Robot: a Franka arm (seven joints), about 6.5 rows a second.
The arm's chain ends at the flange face. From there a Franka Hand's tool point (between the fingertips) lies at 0.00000 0.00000 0.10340 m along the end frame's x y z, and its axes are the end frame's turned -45 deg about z.
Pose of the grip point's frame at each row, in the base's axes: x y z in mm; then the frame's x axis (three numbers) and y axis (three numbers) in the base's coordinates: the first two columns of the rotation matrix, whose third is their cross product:
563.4 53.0 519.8 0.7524 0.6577 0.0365 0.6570 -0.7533 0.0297
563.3 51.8 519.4 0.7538 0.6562 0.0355 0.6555 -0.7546 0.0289
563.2 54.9 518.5 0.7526 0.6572 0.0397 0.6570 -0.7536 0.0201
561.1 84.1 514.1 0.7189 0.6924 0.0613 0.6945 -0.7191 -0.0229
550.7 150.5 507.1 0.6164 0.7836 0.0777 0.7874 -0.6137 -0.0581
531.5 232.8 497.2 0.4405 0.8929 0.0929 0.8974 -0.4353 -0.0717
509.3 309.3 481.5 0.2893 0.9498 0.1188 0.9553 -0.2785 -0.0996
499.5 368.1 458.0 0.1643 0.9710 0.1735 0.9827 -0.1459 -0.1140
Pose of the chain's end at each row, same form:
558.5 52.8 623.1 0.9966 -0.0676 0.0468 -0.0675 -0.9977 -0.0048
558.6 51.6 622.7 0.9965 -0.0696 0.0455 -0.0695 -0.9976 -0.0047
558.7 53.8 621.8 0.9967 -0.0682 0.0423 -0.0676 -0.9976 -0.0139
558.2 78.0 617.3 0.9994 -0.0189 0.0272 -0.0173 -0.9981 -0.0595
550.5 140.5 610.0 0.9926 0.1201 0.0139 0.1209 -0.9880 -0.0960
533.9 220.9 599.9 0.9460 0.3236 0.0150 0.3231 -0.9392 -0.1164
515.7 294.6 583.7 0.8801 0.4747 0.0136 0.4709 -0.8685 -0.1544
508.3 348.5 559.1 0.8111 0.5834 0.0421 0.5787 -0.7898 -0.2033

